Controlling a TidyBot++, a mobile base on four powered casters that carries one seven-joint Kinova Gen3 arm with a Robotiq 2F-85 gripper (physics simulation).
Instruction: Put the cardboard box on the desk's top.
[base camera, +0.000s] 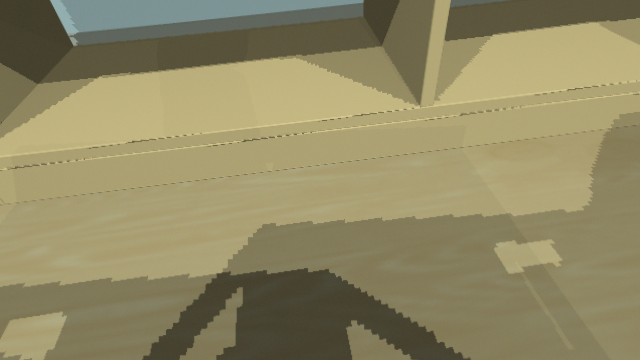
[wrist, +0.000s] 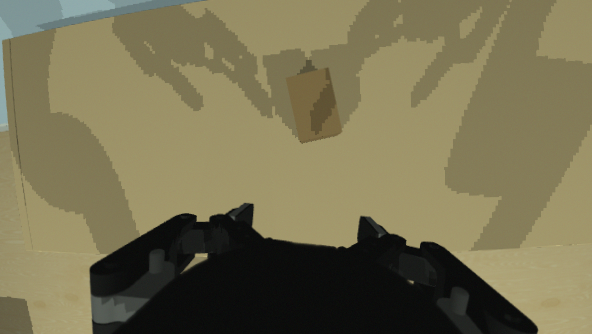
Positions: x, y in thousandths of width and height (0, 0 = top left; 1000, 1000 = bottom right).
Note:
In view: my gripper (wrist: 516, 663), a brown cardboard box (wrist: 528, 292) and a low wooden shelf unit (base camera: 146, 329).
The low wooden shelf unit shows as well in the wrist view (wrist: 780, 391). The base camera view does not show the brown cardboard box: it is out of frame.

